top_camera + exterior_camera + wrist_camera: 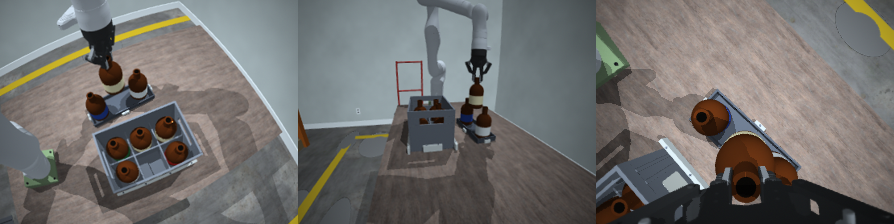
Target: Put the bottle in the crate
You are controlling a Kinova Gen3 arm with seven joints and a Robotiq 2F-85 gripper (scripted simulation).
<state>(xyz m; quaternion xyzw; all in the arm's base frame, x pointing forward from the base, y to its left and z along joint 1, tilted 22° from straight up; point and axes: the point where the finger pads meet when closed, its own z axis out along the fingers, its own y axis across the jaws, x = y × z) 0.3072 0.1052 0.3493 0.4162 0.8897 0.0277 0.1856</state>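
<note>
The cream-label bottle lies 7 cm below my hand. Also, from my hand: tray (27 cm below); then blue-label bottle (9 cm behind, 1 cm to the left, 20 cm below); then white-label bottle (9 cm ahead, 1 cm to the right, 20 cm below).
</note>
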